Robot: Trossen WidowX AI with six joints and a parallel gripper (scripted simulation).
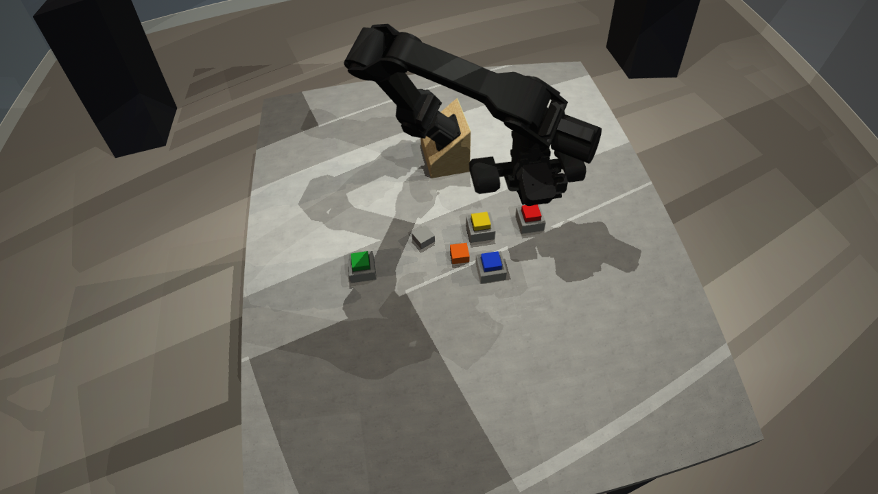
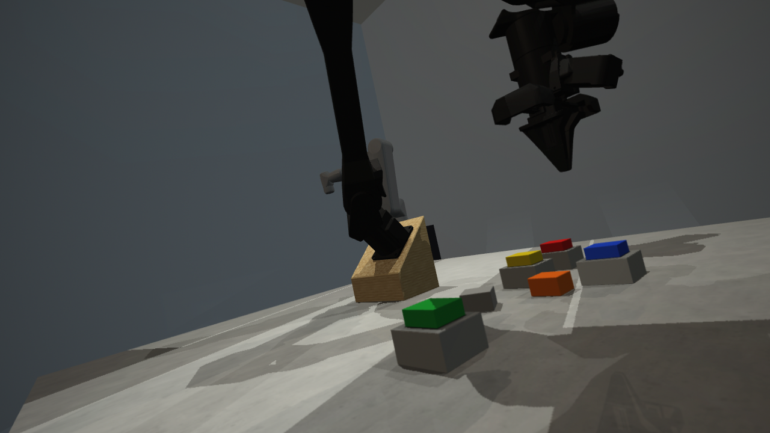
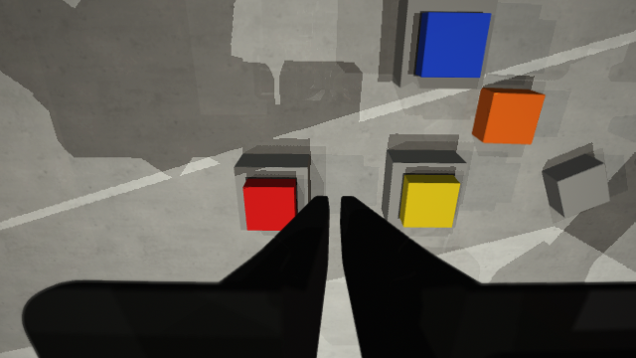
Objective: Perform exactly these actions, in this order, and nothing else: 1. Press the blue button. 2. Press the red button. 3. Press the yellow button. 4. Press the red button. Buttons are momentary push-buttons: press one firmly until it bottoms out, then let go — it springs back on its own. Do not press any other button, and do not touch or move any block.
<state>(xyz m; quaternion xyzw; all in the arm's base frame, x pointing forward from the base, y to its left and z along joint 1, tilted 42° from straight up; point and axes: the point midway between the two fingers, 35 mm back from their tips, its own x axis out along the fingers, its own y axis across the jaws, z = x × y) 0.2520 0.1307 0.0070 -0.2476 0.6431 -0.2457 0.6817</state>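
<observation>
Right now my gripper tip is 100 mm above the red button, 50 mm past it and 40 mm to the right of it. Round my gripper tip: orange block 120 mm to the right, 120 mm below; yellow button 100 mm below, 60 mm to the right, 50 mm behind; blue button 100 mm below, 70 mm to the right, 40 mm ahead.
</observation>
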